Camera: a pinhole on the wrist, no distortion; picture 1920 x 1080 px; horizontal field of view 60.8 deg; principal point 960.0 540.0 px. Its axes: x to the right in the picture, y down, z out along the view. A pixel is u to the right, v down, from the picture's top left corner.
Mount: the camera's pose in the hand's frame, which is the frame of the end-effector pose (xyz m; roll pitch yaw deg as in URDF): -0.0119 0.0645 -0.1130 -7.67 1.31 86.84
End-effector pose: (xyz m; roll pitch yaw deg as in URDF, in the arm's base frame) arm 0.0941 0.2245 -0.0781 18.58 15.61 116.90
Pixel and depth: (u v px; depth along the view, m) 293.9 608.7 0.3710
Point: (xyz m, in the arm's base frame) 0.2399 0.2731 0.1555
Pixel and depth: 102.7 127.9 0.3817
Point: 0.2460 0.3936 0.1345
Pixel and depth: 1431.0 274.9 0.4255
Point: -0.0290 0.2784 0.2677
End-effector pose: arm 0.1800 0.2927 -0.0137 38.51 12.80 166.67
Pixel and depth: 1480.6 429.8 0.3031
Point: 0.1472 0.2849 0.2380
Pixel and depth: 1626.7 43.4 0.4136
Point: 0.0335 0.3337 0.3527
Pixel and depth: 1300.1 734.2 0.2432
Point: 0.2042 0.2661 0.1707
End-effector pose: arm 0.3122 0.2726 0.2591 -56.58 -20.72 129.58
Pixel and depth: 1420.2 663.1 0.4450
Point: 0.0782 -0.0411 0.2303
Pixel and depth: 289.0 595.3 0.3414
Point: 0.2792 0.0709 0.3994
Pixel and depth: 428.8 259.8 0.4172
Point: 0.1898 0.0641 0.4673
